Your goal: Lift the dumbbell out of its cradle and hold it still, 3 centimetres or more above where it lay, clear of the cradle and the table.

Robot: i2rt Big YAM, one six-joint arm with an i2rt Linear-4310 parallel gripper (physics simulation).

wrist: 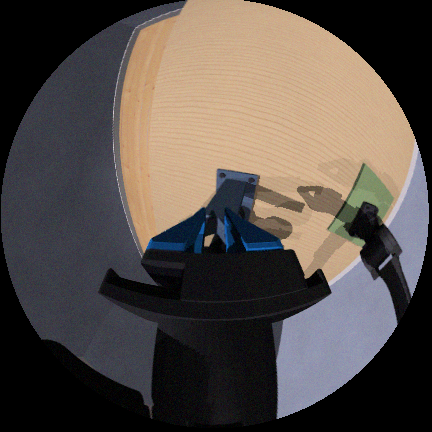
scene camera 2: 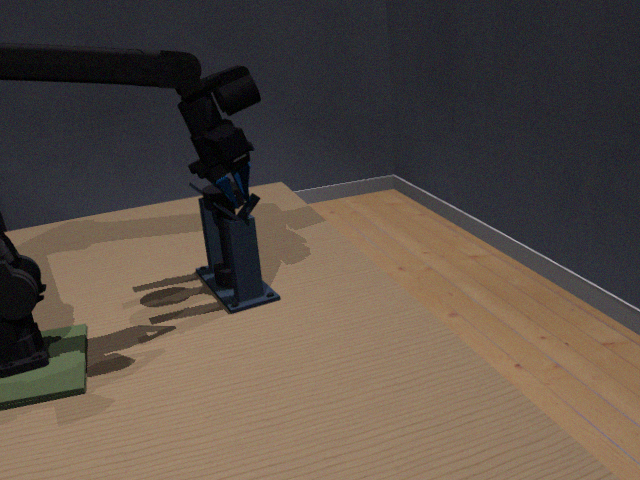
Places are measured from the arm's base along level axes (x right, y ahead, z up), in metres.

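Where they show: gripper, fingertip midpoint: (wrist: 214,212) (scene camera 2: 242,204); arm's base at its link origin: (wrist: 362,219) (scene camera 2: 21,356).
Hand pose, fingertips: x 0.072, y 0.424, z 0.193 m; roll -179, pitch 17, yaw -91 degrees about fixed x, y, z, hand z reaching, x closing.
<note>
Things, the pixels of their top centre, and the offset from my fingertips. "*": a spot on its surface instead. Level surfaces: height alone.
- dark dumbbell at a spot on its surface: (scene camera 2: 211,191) * dx -0.129, dy -0.009, dz -0.002 m
- blue-grey cradle at its top centre: (wrist: 208,272) (scene camera 2: 222,189) dx -0.132, dy +0.014, dz -0.003 m
- wooden table at its surface level: dz -0.207 m
The dark dumbbell (scene camera 2: 211,191) stands upright between the posts of the cradle, with its upper weight near the V-shaped tops and its lower end near the base. In the wrist view it is mostly hidden by the gripper. The blue-grey cradle (scene camera 2: 247,258) (wrist: 231,197) stands on the table, its base plate flat. My gripper (scene camera 2: 241,201) (wrist: 214,212) has its blue fingers close together and is shut with no dumbbell between them. The fingertips are at the V-shaped top of the cradle's near post, beside the dumbbell's upper weight. Whether they touch the cradle, I cannot tell.
The robot's black base (scene camera 2: 19,304) (wrist: 364,222) stands on a green board (scene camera 2: 62,384) (wrist: 382,195). The wooden table (scene camera 2: 330,382) (wrist: 270,95) has an edge not far beyond the cradle, with the plank floor (scene camera 2: 480,279) (wrist: 134,105) and dark walls past it.
</note>
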